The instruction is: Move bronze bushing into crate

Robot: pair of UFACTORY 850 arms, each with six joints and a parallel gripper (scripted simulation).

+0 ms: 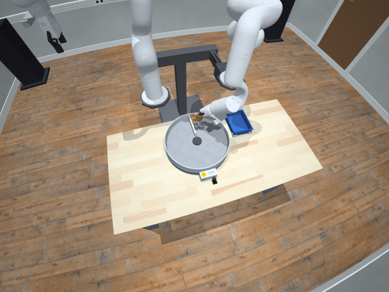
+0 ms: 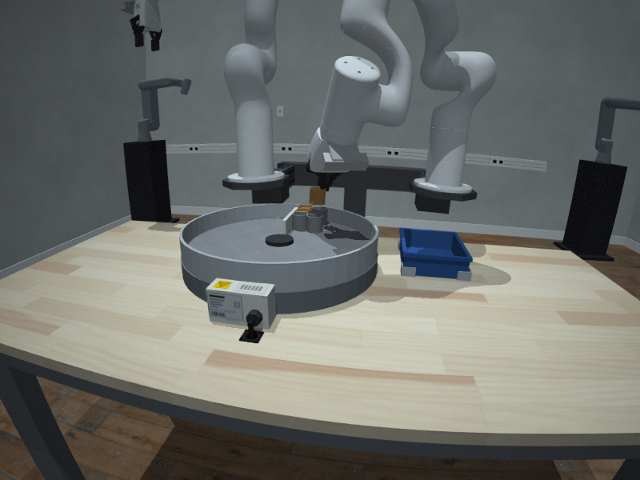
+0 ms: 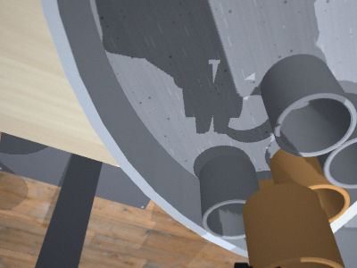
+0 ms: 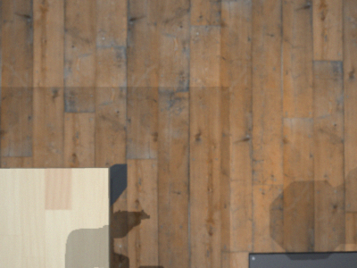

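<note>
Right now the blue crate is 260 mm to the left of my left hand, 140 mm below it and 60 mm ahead of it. Also, from my left hand: grey turntable (140 mm ahead, 110 mm below, 80 mm to the right).
</note>
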